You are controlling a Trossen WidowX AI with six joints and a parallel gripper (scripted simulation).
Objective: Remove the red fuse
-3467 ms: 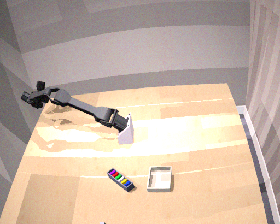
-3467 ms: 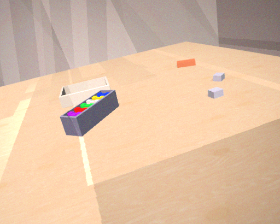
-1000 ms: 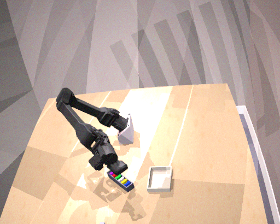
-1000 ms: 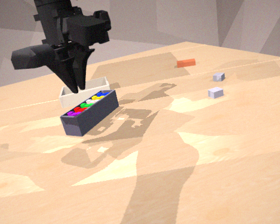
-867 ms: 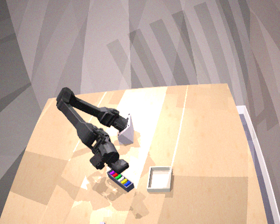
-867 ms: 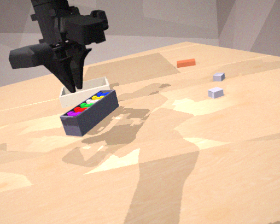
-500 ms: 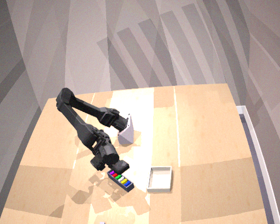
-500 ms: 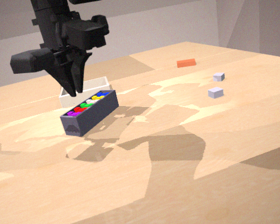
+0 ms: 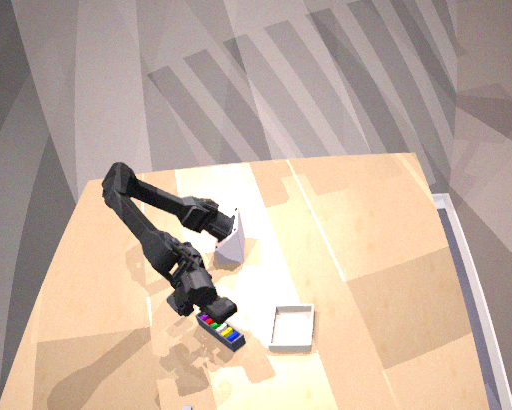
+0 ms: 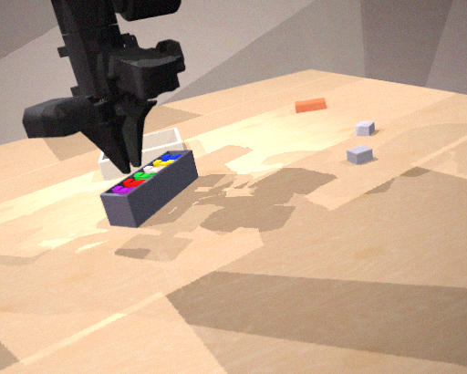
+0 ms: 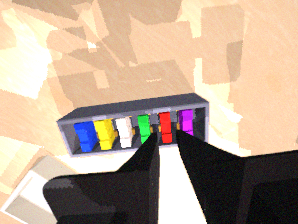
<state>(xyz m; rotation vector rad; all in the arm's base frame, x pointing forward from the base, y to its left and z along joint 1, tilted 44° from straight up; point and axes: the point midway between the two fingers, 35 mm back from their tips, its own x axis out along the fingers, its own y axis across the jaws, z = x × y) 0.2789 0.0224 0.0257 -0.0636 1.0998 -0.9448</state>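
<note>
Right now the red fuse is 30 mm below my gripper tip. From my gripper tip the other things lie so: white tray: 200 mm to the left, 50 mm below.
</note>
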